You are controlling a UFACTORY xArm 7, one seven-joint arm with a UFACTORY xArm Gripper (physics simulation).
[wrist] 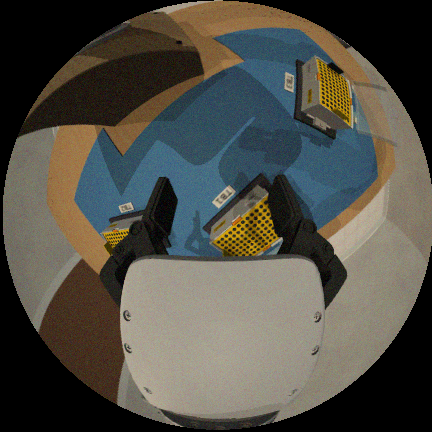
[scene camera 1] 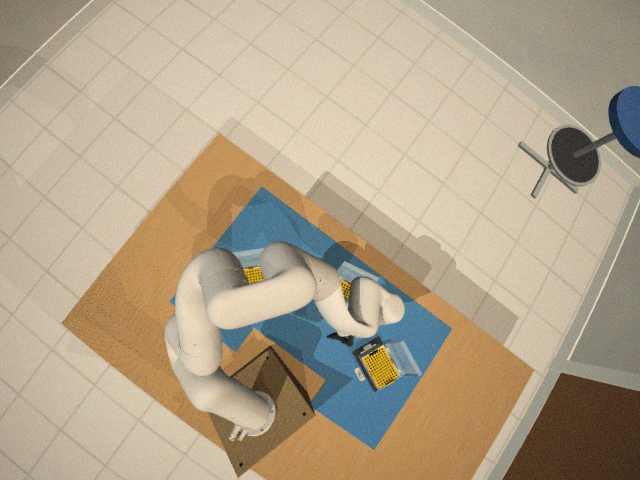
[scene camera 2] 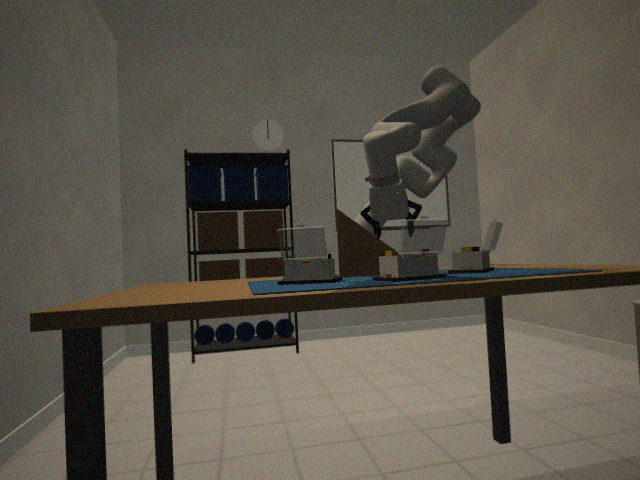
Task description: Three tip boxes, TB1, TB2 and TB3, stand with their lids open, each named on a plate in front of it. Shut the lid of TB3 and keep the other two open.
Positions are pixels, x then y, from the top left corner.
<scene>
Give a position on a blue mat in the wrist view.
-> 228,128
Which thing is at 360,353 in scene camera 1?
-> A tip box.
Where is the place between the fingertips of the gripper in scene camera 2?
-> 395,235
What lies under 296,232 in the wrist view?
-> The gripper.
</scene>
